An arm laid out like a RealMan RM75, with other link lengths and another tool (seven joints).
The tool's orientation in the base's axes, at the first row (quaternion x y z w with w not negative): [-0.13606 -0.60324 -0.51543 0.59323]
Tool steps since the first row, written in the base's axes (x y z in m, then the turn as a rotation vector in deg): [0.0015 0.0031 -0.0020 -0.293 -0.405 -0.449]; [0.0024 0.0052 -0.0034 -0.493 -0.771 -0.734]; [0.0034 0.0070 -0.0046 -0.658 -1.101 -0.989]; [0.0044 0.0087 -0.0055 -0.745 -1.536 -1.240]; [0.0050 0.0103 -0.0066 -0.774 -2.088 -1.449]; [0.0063 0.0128 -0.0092 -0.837 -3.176 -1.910]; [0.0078 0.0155 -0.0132 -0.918 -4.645 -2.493]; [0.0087 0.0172 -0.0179 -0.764 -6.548 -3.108]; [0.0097 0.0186 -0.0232 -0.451 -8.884 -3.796]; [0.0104 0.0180 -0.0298 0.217 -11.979 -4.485]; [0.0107 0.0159 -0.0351 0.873 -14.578 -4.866]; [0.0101 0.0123 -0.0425 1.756 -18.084 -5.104]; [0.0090 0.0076 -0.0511 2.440 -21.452 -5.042]
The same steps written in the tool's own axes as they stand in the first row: [-0.0035 0.0016 0.0011 -0.127 -0.609 -0.254]; [-0.0059 0.0025 0.0019 -0.156 -1.053 -0.493]; [-0.0080 0.0035 0.0024 -0.183 -1.441 -0.716]; [-0.0097 0.0046 0.0030 -0.181 -1.812 -1.066]; [-0.0116 0.0053 0.0036 -0.106 -2.169 -1.531]; [-0.0152 0.0062 0.0042 0.003 -2.900 -2.455]; [-0.0203 0.0067 0.0045 0.182 -3.865 -3.696]; [-0.0253 0.0059 0.0043 0.467 -4.850 -5.420]; [-0.0307 0.0049 0.0035 0.842 -5.932 -7.592]; [-0.0363 0.0021 0.0011 1.464 -7.067 -10.563]; [-0.0399 -0.0010 -0.0020 2.131 -7.856 -13.065]; [-0.0445 -0.0064 -0.0062 3.267 -8.794 -16.376]; [-0.0495 -0.0133 -0.0112 4.649 -9.688 -19.393]
